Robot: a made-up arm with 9 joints. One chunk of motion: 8 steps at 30 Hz.
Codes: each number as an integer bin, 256 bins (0 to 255) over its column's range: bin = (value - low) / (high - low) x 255, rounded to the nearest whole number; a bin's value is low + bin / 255 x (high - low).
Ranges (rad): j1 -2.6..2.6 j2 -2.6..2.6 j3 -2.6..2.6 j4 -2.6..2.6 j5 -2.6..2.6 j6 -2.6..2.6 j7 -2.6..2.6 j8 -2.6..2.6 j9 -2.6..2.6
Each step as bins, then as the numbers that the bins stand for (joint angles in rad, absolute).
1 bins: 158 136 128 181 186 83 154 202 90
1 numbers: 0.6220 0.1733 0.0102 1.0910 1.1929 -0.9075 0.5404 1.5192 -0.7647
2 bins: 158 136 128 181 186 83 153 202 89
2 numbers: 0.6220 0.1733 0.0102 1.0910 1.1929 -0.9075 0.5200 1.5192 -0.7851
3 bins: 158 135 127 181 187 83 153 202 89
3 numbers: 0.6220 0.1529 -0.0102 1.0910 1.2133 -0.9075 0.5200 1.5192 -0.7851
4 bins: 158 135 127 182 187 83 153 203 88
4 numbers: 0.6220 0.1529 -0.0102 1.1114 1.2133 -0.9075 0.5200 1.5396 -0.8055
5 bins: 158 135 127 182 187 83 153 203 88
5 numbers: 0.6220 0.1529 -0.0102 1.1114 1.2133 -0.9075 0.5200 1.5396 -0.8055
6 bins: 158 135 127 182 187 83 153 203 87
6 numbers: 0.6220 0.1529 -0.0102 1.1114 1.2133 -0.9075 0.5200 1.5396 -0.8259
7 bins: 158 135 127 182 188 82 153 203 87
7 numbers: 0.6220 0.1529 -0.0102 1.1114 1.2337 -0.9278 0.5200 1.5396 -0.8259
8 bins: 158 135 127 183 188 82 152 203 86
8 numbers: 0.6220 0.1529 -0.0102 1.1318 1.2337 -0.9278 0.4996 1.5396 -0.8463
